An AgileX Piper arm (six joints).
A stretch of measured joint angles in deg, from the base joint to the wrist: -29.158 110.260 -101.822 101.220 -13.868 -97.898; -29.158 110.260 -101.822 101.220 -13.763 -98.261; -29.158 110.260 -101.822 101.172 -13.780 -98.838; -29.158 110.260 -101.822 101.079 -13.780 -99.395; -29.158 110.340 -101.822 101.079 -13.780 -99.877; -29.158 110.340 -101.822 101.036 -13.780 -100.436; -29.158 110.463 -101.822 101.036 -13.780 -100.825; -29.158 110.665 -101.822 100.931 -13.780 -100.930; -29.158 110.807 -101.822 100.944 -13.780 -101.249; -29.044 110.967 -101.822 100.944 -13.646 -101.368; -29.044 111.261 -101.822 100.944 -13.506 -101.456; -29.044 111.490 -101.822 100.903 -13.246 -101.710
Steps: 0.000 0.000 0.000 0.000 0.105 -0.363; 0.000 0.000 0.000 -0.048 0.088 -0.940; 0.000 0.000 0.000 -0.141 0.088 -1.497; 0.000 0.080 0.000 -0.141 0.088 -1.979; 0.000 0.080 0.000 -0.184 0.088 -2.538; 0.000 0.203 0.000 -0.184 0.088 -2.927; 0.000 0.405 0.000 -0.289 0.088 -3.032; 0.000 0.547 0.000 -0.276 0.088 -3.351; 0.114 0.707 0.000 -0.276 0.222 -3.470; 0.114 1.001 0.000 -0.276 0.362 -3.558; 0.114 1.230 0.000 -0.317 0.622 -3.812
